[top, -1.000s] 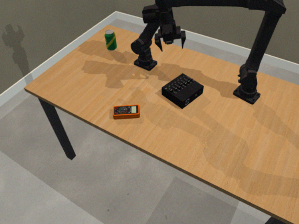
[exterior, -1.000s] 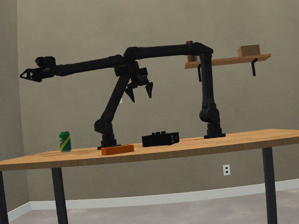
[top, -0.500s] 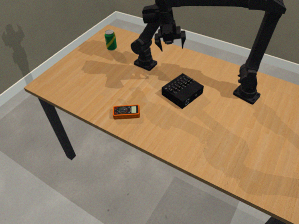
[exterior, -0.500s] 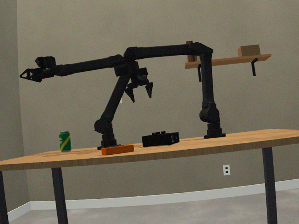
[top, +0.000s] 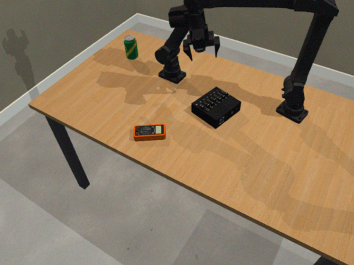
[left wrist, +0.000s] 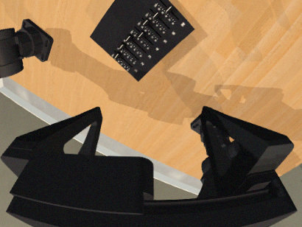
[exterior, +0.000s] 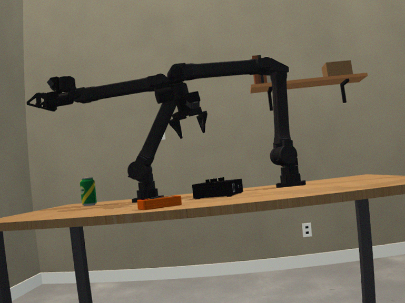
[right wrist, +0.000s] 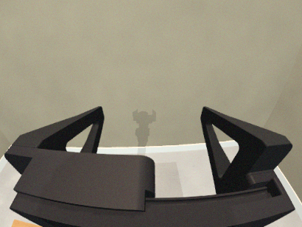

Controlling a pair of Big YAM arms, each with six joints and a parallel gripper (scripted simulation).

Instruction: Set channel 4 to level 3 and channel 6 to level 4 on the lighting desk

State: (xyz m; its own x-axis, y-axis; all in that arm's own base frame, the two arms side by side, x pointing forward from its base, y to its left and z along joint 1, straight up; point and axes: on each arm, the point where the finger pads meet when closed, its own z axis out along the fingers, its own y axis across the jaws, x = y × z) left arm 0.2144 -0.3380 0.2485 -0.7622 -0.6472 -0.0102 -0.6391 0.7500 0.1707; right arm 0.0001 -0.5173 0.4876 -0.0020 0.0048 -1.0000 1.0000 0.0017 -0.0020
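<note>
Right now the channel 4 fader cap is 20 mm ahead of my left hand, 70 mm to the left of it and 180 mm below it. From my left hand the other things lie so: M fader cap 90 mm ahead, 40 mm to the left, 180 mm below; channel 5 fader cap 50 mm ahead, 70 mm to the left, 180 mm below; channel 6 fader cap 70 mm ahead, 60 mm to the left, 180 mm below.
</note>
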